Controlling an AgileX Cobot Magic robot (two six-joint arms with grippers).
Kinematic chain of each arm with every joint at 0, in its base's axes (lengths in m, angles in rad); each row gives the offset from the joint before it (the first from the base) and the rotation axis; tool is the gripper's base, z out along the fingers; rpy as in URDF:
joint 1: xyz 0 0 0.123 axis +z
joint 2: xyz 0 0 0 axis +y
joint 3: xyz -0.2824 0 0.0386 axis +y
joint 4: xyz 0.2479 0 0.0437 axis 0.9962 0 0.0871
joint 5: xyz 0 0 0 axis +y
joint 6: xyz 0.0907 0 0.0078 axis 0.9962 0 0.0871
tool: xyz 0 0 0 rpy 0 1.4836 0
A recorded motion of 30 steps. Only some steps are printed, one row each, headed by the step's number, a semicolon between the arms.
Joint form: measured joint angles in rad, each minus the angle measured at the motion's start. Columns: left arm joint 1, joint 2, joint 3, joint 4, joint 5, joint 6; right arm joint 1, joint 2, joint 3, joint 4, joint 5, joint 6.
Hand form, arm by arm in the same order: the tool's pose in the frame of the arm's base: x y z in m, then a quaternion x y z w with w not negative. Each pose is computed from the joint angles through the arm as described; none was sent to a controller.
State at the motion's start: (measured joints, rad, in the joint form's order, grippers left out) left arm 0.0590 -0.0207 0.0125 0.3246 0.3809 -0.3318; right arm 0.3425 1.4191 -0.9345 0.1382 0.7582 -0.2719
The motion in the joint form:
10: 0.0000 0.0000 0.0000 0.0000 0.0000 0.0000; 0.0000 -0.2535 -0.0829 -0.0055 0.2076 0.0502
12: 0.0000 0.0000 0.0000 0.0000 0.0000 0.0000; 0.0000 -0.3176 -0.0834 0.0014 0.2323 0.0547
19: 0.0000 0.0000 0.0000 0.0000 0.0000 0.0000; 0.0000 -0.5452 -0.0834 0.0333 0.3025 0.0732
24: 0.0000 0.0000 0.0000 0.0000 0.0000 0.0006; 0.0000 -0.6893 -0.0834 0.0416 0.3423 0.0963
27: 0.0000 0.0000 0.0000 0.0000 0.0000 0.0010; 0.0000 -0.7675 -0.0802 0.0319 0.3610 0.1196
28: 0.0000 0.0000 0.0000 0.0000 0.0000 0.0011; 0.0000 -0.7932 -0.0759 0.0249 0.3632 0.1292
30: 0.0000 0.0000 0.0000 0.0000 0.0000 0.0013; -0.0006 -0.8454 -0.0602 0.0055 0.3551 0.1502
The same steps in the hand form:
10: 0.0508 0.0139 0.1775 -0.07090 0.79128 0.05629 0.60471; 0.2066 0.0842 0.3271 -0.24673 0.92916 0.07872 0.26379
12: 0.0508 0.0139 0.1775 -0.07090 0.79128 0.05629 0.60471; 0.1919 0.0797 0.3399 -0.24482 0.92367 0.08471 0.28237
19: 0.0508 0.0139 0.1775 -0.07090 0.79128 0.05629 0.60471; 0.1353 0.0627 0.3771 -0.23677 0.89806 0.11052 0.35386
24: 0.0508 0.0139 0.1775 -0.07067 0.79131 0.05647 0.60469; 0.0969 0.0500 0.3931 -0.22854 0.87905 0.12343 0.39976
27: 0.0508 0.0139 0.1775 -0.07051 0.79132 0.05659 0.60468; 0.0763 0.0419 0.3984 -0.21955 0.86949 0.12580 0.42421
28: 0.0508 0.0139 0.1775 -0.07047 0.79132 0.05662 0.60468; 0.0700 0.0391 0.3990 -0.21537 0.86647 0.12523 0.43263
30: 0.0508 0.0139 0.1775 -0.07039 0.79133 0.05668 0.60467; 0.0588 0.0333 0.3987 -0.20471 0.85935 0.12221 0.45241

